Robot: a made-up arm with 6 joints. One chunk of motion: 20 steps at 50 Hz.
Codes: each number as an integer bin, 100 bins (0 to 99) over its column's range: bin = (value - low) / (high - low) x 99, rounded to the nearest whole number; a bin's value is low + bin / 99 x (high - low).
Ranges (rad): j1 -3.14..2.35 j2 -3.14..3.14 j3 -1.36..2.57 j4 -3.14..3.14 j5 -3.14..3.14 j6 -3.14..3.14
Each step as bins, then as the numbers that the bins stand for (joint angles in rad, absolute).
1 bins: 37 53 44 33 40 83
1 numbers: -1.0882 0.2220 0.3867 -1.0467 -0.6026 2.1251
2 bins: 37 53 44 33 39 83
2 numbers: -1.0882 0.2220 0.3867 -1.0467 -0.6661 2.1251
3 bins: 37 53 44 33 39 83
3 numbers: -1.0882 0.2220 0.3867 -1.0467 -0.6661 2.1251
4 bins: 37 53 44 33 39 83
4 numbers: -1.0882 0.2220 0.3867 -1.0467 -0.6661 2.1251
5 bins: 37 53 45 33 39 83
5 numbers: -1.0882 0.2220 0.4264 -1.0467 -0.6661 2.1251
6 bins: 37 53 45 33 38 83
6 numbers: -1.0882 0.2220 0.4264 -1.0467 -0.7295 2.1251
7 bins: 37 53 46 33 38 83
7 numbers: -1.0882 0.2220 0.4661 -1.0467 -0.7295 2.1251
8 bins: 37 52 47 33 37 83
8 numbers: -1.0882 0.1586 0.5058 -1.0467 -0.7929 2.1251
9 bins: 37 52 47 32 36 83
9 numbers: -1.0882 0.1586 0.5058 -1.1101 -0.8564 2.1251
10 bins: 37 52 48 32 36 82
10 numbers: -1.0882 0.1586 0.5455 -1.1101 -0.8564 2.0616
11 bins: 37 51 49 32 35 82
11 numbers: -1.0882 0.0952 0.5852 -1.1101 -0.9198 2.0616
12 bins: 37 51 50 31 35 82
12 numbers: -1.0882 0.0952 0.6248 -1.1735 -0.9198 2.0616
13 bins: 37 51 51 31 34 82
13 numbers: -1.0882 0.0952 0.6645 -1.1735 -0.9832 2.0616
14 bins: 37 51 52 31 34 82
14 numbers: -1.0882 0.0952 0.7042 -1.1735 -0.9832 2.0616
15 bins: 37 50 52 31 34 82
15 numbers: -1.0882 0.0317 0.7042 -1.1735 -0.9832 2.0616
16 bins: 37 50 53 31 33 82
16 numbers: -1.0882 0.0317 0.7439 -1.1735 -1.0467 2.0616
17 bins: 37 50 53 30 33 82
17 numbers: -1.0882 0.0317 0.7439 -1.2370 -1.0467 2.0616
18 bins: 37 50 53 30 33 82
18 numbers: -1.0882 0.0317 0.7439 -1.2370 -1.0467 2.0616
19 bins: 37 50 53 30 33 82
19 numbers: -1.0882 0.0317 0.7439 -1.2370 -1.0467 2.0616
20 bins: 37 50 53 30 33 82
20 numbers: -1.0882 0.0317 0.7439 -1.2370 -1.0467 2.0616
